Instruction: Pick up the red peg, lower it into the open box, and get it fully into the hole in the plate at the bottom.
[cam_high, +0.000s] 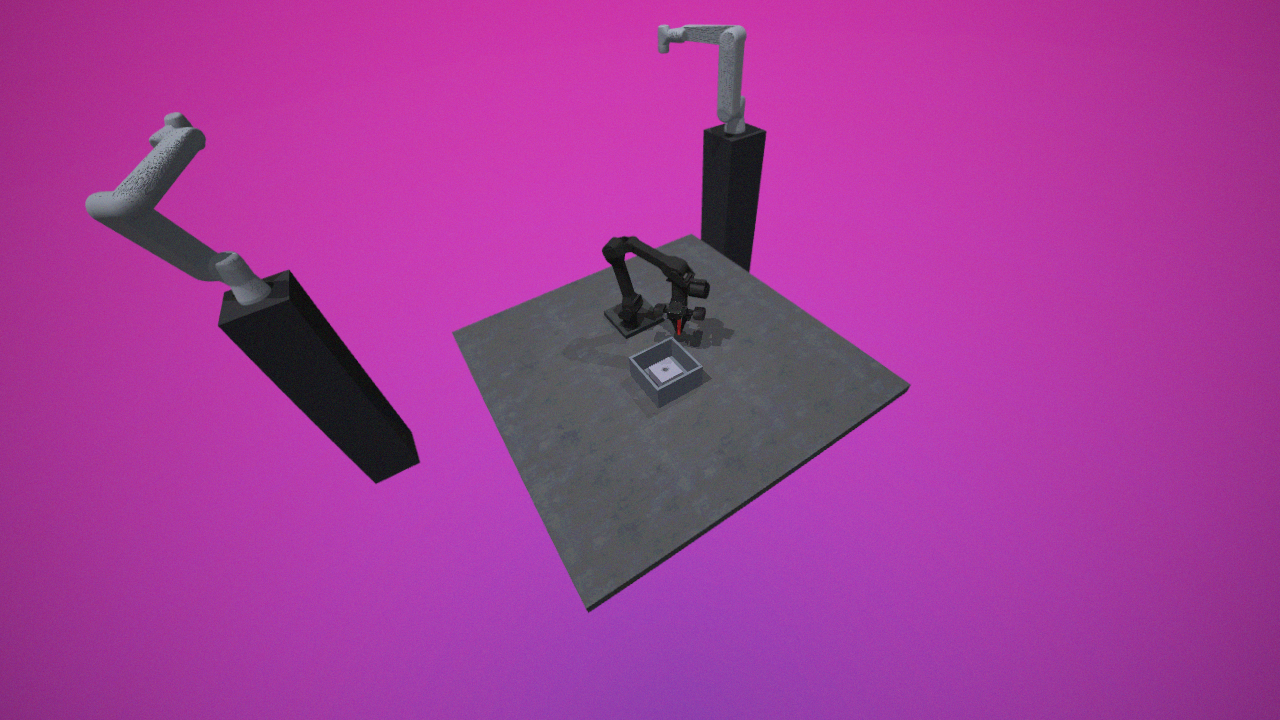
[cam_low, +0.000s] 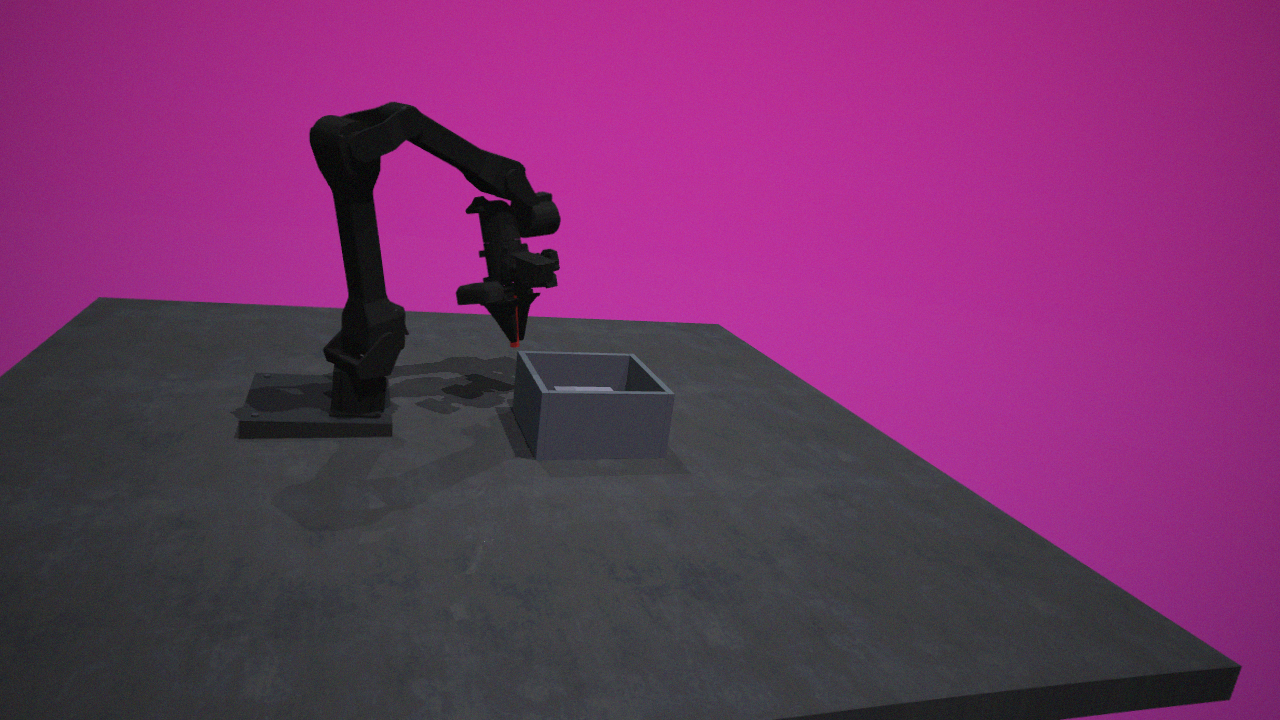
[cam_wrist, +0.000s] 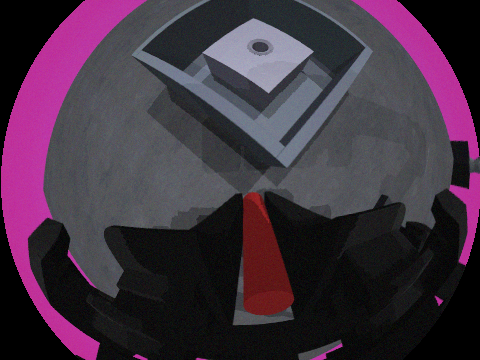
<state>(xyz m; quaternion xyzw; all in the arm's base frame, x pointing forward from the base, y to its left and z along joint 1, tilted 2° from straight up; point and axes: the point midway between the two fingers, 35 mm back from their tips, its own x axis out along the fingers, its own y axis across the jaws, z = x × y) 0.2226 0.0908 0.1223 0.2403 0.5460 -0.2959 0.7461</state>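
The pale plate is 120 mm to the right of my gripper tip, 90 mm ahead of it and 60 mm below it. From my gripper tip the other things lie so: grey box: 120 mm to the right, 90 mm ahead, 80 mm below; then red peg: 30 mm above, 10 mm to the left, 10 mm behind.
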